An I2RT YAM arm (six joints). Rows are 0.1 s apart.
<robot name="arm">
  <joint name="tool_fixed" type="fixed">
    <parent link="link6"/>
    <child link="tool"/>
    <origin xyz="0 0 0" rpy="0 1.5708 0"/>
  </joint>
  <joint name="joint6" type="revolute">
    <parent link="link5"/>
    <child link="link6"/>
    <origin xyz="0.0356 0 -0.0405" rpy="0 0 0"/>
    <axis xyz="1 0 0"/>
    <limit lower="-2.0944" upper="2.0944"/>
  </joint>
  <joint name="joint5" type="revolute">
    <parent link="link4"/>
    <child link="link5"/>
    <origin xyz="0.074 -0.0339 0.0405" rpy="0 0 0"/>
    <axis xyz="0 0 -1"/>
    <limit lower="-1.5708" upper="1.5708"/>
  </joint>
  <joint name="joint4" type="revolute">
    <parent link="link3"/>
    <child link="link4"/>
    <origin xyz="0.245 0.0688 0.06" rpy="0 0 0"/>
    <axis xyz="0 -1 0"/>
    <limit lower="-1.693" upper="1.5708"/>
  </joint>
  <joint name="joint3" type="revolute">
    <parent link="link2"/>
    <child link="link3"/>
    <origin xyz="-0.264 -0.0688 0" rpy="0 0 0"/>
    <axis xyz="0 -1 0"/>
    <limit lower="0" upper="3.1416"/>
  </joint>
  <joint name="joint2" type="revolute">
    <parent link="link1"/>
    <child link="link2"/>
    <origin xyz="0.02 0.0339 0.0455" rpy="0 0 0"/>
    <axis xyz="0 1 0"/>
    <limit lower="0" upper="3.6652"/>
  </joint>
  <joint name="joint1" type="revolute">
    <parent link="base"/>
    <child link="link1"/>
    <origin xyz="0 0 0.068" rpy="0 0 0"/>
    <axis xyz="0 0 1"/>
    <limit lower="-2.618" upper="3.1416"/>
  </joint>
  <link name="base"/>
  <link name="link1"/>
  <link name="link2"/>
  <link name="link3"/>
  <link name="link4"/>
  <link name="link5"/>
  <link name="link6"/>
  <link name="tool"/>
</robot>
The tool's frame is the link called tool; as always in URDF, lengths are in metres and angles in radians.
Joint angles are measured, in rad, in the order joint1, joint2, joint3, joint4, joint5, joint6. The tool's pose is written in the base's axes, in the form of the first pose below.
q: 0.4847 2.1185 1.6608 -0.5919 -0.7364 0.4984
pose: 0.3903 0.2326 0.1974 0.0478 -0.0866 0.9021 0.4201
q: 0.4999 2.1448 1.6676 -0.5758 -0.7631 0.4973
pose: 0.3901 0.2411 0.1893 0.0365 -0.0965 0.8970 0.4297
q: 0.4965 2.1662 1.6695 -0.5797 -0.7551 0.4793
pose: 0.3924 0.2403 0.1801 0.0334 -0.0980 0.9005 0.4224
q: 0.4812 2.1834 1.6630 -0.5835 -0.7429 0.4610
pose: 0.3960 0.2339 0.1702 0.0318 -0.0931 0.9056 0.4125
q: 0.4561 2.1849 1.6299 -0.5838 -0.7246 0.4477
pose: 0.3973 0.2212 0.1597 0.0291 -0.0798 0.9130 0.3990
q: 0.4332 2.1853 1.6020 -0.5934 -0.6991 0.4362
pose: 0.3976 0.2091 0.1509 0.0254 -0.0657 0.9214 0.3821
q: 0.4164 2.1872 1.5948 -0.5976 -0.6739 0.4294
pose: 0.4000 0.2012 0.1474 0.0296 -0.0565 0.9271 0.3693
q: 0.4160 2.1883 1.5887 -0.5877 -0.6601 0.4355
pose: 0.4002 0.2007 0.1453 0.0328 -0.0527 0.9292 0.3642
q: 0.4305 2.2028 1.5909 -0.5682 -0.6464 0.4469
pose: 0.4000 0.2073 0.1402 0.0343 -0.0540 0.9307 0.3602
